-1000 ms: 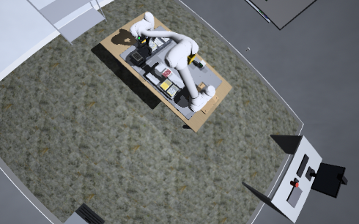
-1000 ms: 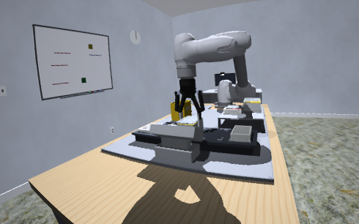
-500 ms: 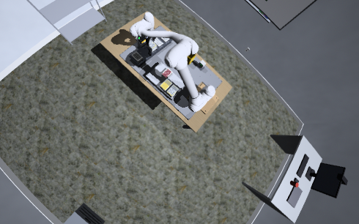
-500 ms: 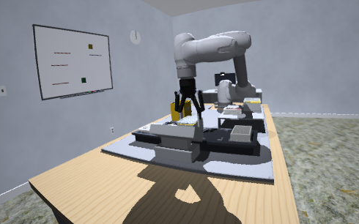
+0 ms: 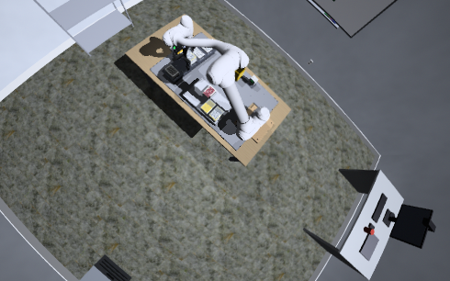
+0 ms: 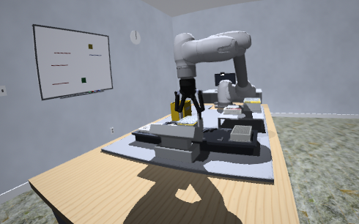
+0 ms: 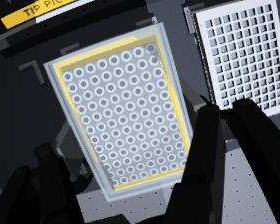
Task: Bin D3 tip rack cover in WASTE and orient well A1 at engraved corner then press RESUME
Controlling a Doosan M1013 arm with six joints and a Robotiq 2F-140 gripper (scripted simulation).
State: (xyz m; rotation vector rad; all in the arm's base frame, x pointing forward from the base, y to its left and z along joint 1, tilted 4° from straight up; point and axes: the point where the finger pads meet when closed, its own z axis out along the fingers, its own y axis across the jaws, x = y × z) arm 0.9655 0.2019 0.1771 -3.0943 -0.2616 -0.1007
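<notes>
The yellow-framed tip rack lies 10 mm behind my hand, 10 mm to the right of it and 20 mm below it. From my hand the other things lie so: yellow waste bin (390 mm behind, 350 mm to the right, 70 mm below); then raised shelf (520 mm behind, 110 mm to the left, 60 mm below); then red-topped labware item (460 mm behind, 60 mm to the left, 50 mm below).
</notes>
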